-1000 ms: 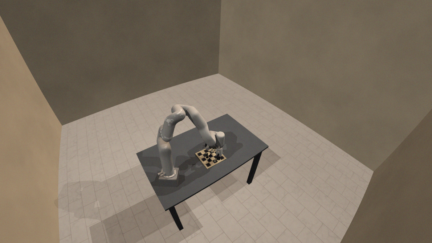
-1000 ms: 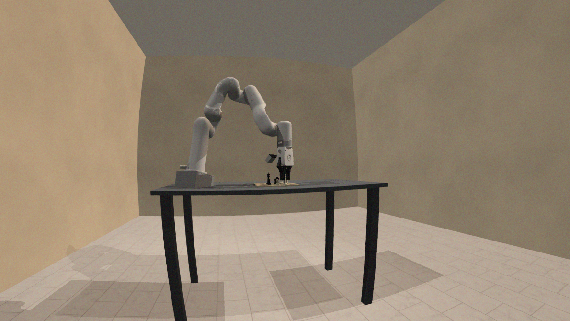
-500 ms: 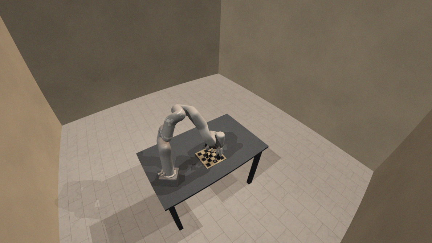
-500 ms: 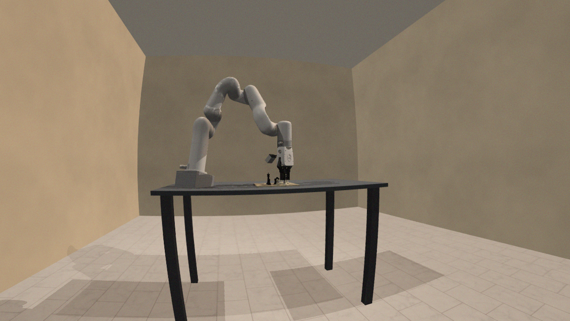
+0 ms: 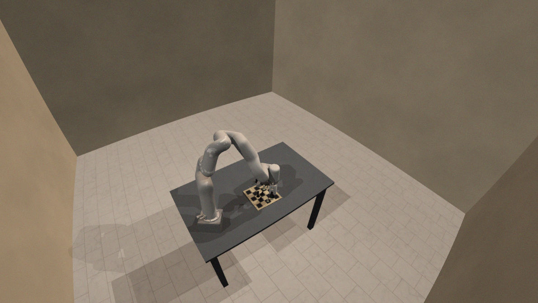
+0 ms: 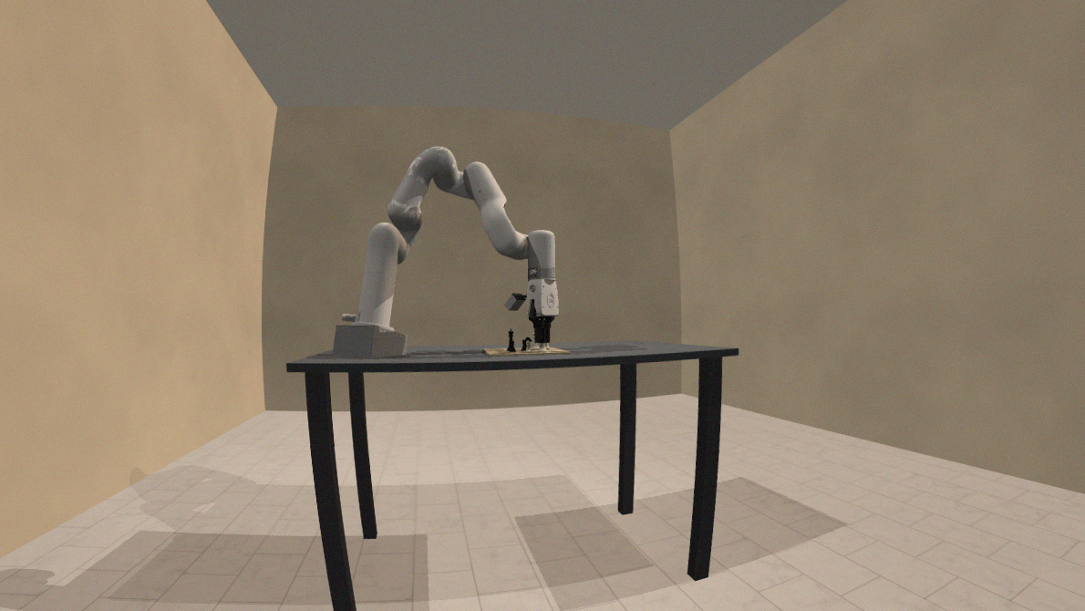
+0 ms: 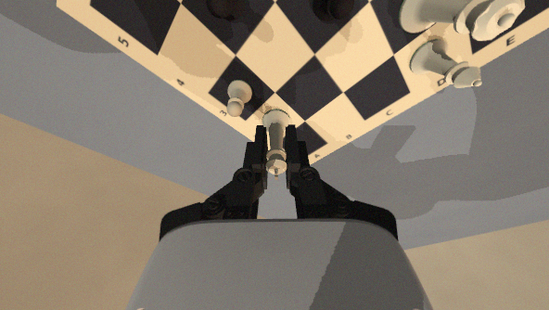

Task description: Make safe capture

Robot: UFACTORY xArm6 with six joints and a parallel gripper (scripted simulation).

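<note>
Now: the white bishop 10 mm below my hand. The rest, counted from my hand: chessboard: 80 mm to the left, 50 mm below, 30 mm behind; white pawn: 40 mm behind, 30 mm below.
</note>
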